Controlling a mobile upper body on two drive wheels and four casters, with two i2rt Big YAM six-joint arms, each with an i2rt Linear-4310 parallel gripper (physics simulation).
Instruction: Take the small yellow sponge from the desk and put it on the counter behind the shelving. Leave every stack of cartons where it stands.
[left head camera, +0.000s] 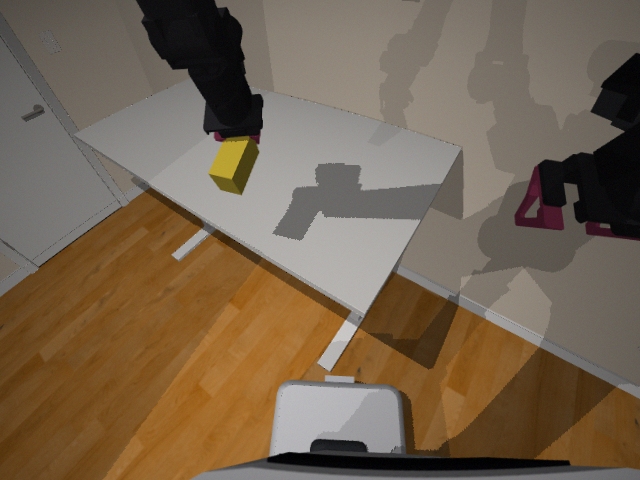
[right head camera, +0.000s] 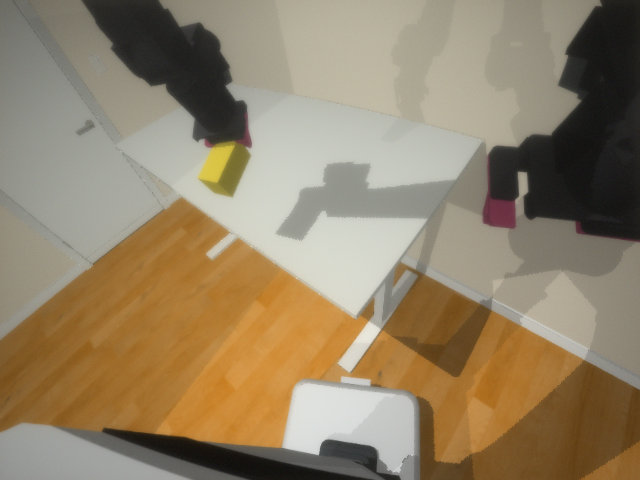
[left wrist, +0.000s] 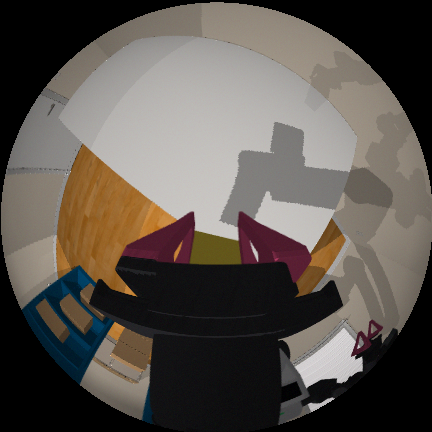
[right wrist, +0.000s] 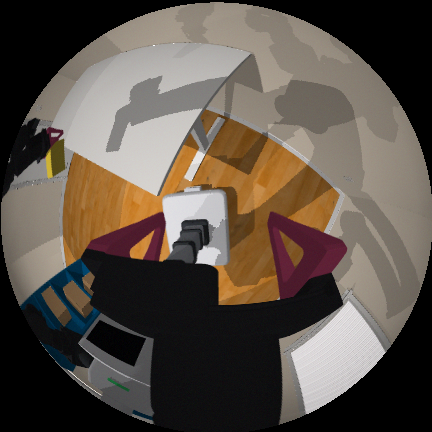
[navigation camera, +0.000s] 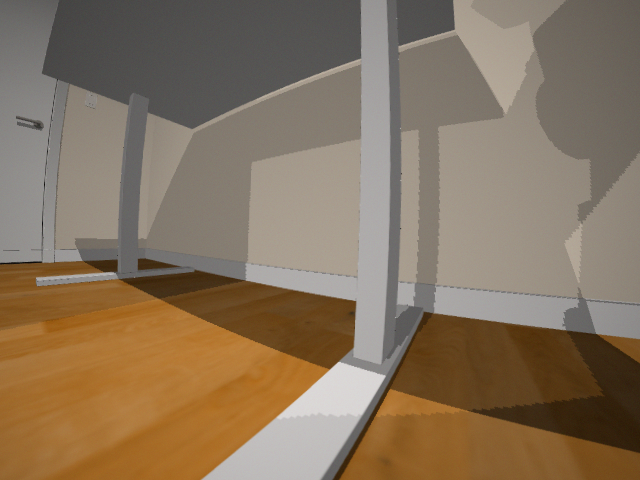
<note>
I see my left gripper (left head camera: 248, 142), my right gripper (right head camera: 530, 222), a yellow sponge (left head camera: 231, 169), a white desk (navigation camera: 189, 69) and a grey door (right head camera: 73, 187).
The yellow sponge also shows in the right head camera view (right head camera: 224, 167) and in the left wrist view (left wrist: 207, 248). My left gripper also shows in the right head camera view (right head camera: 242, 146). My right gripper is seen too in the left head camera view (left head camera: 552, 224). The navigation camera view does not show the yellow sponge: it is out of frame.
</note>
